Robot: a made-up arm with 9 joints. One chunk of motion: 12 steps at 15 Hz.
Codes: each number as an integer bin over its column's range. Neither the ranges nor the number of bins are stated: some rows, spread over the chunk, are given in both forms.
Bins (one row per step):
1: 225 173 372 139 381 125 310 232 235
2: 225 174 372 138 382 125 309 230 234
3: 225 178 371 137 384 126 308 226 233
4: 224 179 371 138 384 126 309 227 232
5: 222 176 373 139 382 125 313 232 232
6: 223 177 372 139 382 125 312 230 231
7: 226 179 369 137 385 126 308 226 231
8: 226 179 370 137 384 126 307 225 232
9: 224 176 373 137 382 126 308 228 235
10: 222 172 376 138 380 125 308 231 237
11: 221 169 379 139 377 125 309 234 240
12: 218 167 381 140 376 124 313 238 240
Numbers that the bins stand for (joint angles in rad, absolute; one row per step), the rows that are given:
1: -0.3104 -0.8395 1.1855 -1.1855 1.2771 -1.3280 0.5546 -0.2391 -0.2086
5: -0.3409 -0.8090 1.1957 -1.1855 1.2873 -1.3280 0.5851 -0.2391 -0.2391
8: -0.3002 -0.7785 1.1652 -1.2059 1.3076 -1.3178 0.5241 -0.3104 -0.2391
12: -0.3816 -0.9006 1.2771 -1.1753 1.2262 -1.3382 0.5851 -0.1781 -0.1577
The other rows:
2: -0.3104 -0.8294 1.1855 -1.1957 1.2873 -1.3280 0.5444 -0.2595 -0.2188
3: -0.3104 -0.7886 1.1753 -1.2059 1.3076 -1.3178 0.5342 -0.3002 -0.2290
4: -0.3205 -0.7785 1.1753 -1.1957 1.3076 -1.3178 0.5444 -0.2900 -0.2391
6: -0.3307 -0.7988 1.1855 -1.1855 1.2873 -1.3280 0.5750 -0.2595 -0.2493
7: -0.3002 -0.7785 1.1550 -1.2059 1.3178 -1.3178 0.5342 -0.3002 -0.2493
9: -0.3205 -0.8090 1.1957 -1.2059 1.2873 -1.3178 0.5342 -0.2798 -0.2086
10: -0.3409 -0.8497 1.2262 -1.1957 1.2669 -1.3280 0.5342 -0.2493 -0.1883
11: -0.3511 -0.8802 1.2568 -1.1855 1.2364 -1.3280 0.5444 -0.2188 -0.1577

